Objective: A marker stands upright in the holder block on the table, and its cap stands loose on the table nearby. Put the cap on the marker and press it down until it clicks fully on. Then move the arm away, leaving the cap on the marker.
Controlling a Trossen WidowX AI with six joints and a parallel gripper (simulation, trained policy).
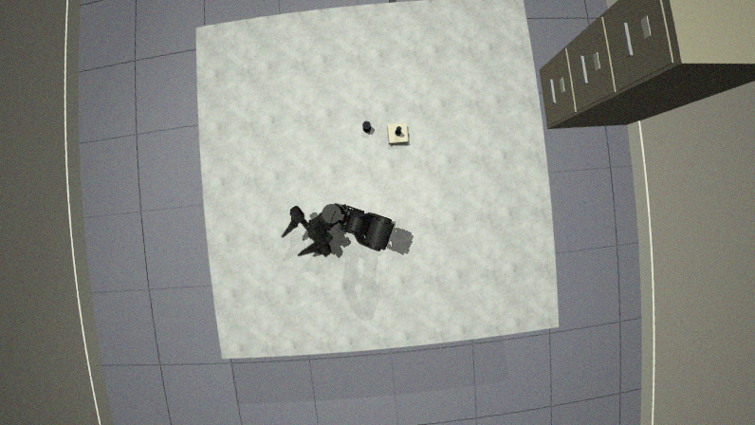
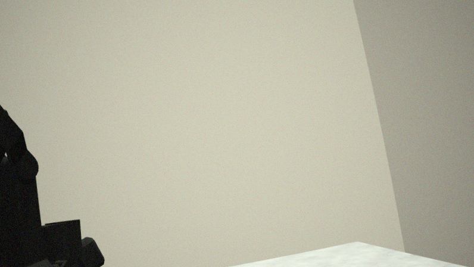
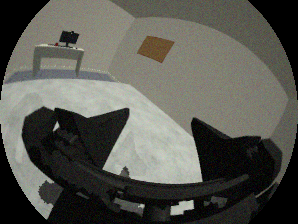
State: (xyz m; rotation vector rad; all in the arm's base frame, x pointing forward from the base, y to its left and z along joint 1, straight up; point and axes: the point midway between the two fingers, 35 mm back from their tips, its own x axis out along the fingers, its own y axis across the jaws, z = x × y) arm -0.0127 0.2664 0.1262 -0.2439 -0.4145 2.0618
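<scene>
The dark cap is 390 mm ahead of my gripper tip, 280 mm to the right of it and 100 mm below it. The rest, counted from my gripper tip: holder block (360 mm ahead, 390 mm to the right, 110 mm below).
</scene>
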